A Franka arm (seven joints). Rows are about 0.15 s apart.
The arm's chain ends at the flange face. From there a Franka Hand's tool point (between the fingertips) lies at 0.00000 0.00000 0.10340 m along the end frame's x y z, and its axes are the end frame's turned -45 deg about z.
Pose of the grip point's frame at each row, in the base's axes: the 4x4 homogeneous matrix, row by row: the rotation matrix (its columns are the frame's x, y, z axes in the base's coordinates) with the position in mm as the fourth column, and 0 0 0 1 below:
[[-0.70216, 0.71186, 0.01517, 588.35], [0.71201, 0.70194, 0.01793, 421.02], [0.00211, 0.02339, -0.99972, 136.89], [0, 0, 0, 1]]
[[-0.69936, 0.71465, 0.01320, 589.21], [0.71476, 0.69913, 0.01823, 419.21], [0.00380, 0.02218, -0.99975, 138.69], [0, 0, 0, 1]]
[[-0.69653, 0.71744, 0.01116, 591.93], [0.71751, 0.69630, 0.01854, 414.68], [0.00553, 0.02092, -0.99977, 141.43], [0, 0, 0, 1]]
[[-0.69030, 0.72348, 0.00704, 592.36], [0.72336, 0.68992, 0.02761, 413.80], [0.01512, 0.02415, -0.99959, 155.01], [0, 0, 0, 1]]
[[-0.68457, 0.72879, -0.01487, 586.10], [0.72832, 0.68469, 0.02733, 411.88], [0.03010, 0.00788, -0.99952, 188.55], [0, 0, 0, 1]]
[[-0.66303, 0.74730, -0.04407, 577.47], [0.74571, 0.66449, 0.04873, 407.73], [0.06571, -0.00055, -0.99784, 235.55], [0, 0, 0, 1]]
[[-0.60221, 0.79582, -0.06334, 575.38], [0.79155, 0.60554, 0.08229, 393.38], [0.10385, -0.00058, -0.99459, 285.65], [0, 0, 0, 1]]
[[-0.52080, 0.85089, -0.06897, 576.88], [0.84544, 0.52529, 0.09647, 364.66], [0.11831, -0.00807, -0.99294, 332.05], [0, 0, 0, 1]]
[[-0.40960, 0.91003, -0.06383, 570.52], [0.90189, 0.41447, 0.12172, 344.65], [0.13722, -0.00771, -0.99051, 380.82], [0, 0, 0, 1]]
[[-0.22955, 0.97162, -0.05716, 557.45], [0.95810, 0.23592, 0.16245, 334.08], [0.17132, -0.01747, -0.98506, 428.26], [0, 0, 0, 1]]
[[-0.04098, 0.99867, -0.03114, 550.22], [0.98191, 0.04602, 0.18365, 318.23], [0.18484, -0.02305, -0.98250, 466.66], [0, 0, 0, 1]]
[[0.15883, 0.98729, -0.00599, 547.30], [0.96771, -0.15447, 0.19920, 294.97], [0.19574, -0.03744, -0.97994, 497.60], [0, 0, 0, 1]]
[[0.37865, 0.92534, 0.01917, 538.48], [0.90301, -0.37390, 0.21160, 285.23], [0.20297, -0.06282, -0.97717, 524.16], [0, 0, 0, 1]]
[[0.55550, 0.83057, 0.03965, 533.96], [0.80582, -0.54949, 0.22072, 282.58], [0.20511, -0.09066, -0.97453, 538.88], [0, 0, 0, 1]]
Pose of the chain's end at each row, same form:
[[0.00686, 0.99986, 0.01517, 586.78], [0.99981, -0.00712, 0.01793, 419.17], [0.01803, 0.01505, -0.99972, 240.26], [0, 0, 0, 1]]
[[0.01081, 0.99986, 0.01320, 587.85], [0.99977, -0.01105, 0.01823, 417.33], [0.01837, 0.01300, -0.99975, 242.06], [0, 0, 0, 1]]
[[0.01479, 0.99983, 0.01116, 590.78], [0.99971, -0.01500, 0.01854, 412.76], [0.01870, 0.01088, -0.99977, 244.81], [0, 0, 0, 1]]
[[0.02346, 0.99969, 0.00704, 591.63], [0.99934, -0.02365, 0.02761, 410.95], [0.02777, 0.00639, -0.99959, 258.37], [0, 0, 0, 1]]
[[0.03127, 0.99940, -0.01487, 587.64], [0.99915, -0.03085, 0.02733, 409.05], [0.02686, -0.01571, -0.99952, 291.90], [0, 0, 0, 1]]
[[0.05959, 0.99725, -0.04407, 582.03], [0.99716, -0.05743, 0.04873, 402.69], [0.04608, -0.04685, -0.99784, 338.73], [0, 0, 0, 1]]
[[0.13690, 0.98856, -0.06334, 581.93], [0.98789, -0.13153, 0.08229, 384.87], [0.07302, -0.07384, -0.99459, 388.49], [0, 0, 0, 1]]
[[0.23341, 0.96993, -0.06897, 584.01], [0.96925, -0.22638, 0.09647, 354.69], [0.07795, -0.08936, -0.99294, 434.72], [0, 0, 0, 1]]
[[0.35386, 0.93312, -0.06383, 577.12], [0.93081, -0.34466, 0.12172, 332.06], [0.09158, -0.10248, -0.99051, 483.24], [0, 0, 0, 1]]
[[0.52472, 0.84936, -0.05716, 563.36], [0.84430, -0.51066, 0.16245, 317.28], [0.10879, -0.13349, -0.98506, 530.12], [0, 0, 0, 1]]
[[0.67719, 0.73514, -0.03114, 553.44], [0.72686, -0.66177, 0.18365, 299.24], [0.11440, -0.14700, -0.98250, 568.25], [0, 0, 0, 1]]
[[0.81043, 0.58581, -0.00599, 547.92], [0.57505, -0.79350, 0.19920, 274.37], [0.11194, -0.16488, -0.97994, 598.93], [0, 0, 0, 1]]
[[0.92206, 0.38657, 0.01917, 536.50], [0.37414, -0.90291, 0.21160, 263.35], [0.09910, -0.18794, -0.97717, 625.20], [0, 0, 0, 1]]
[[0.98010, 0.19450, 0.03965, 529.86], [0.18125, -0.95835, 0.22072, 259.76], [0.08093, -0.20914, -0.97453, 639.65], [0, 0, 0, 1]]

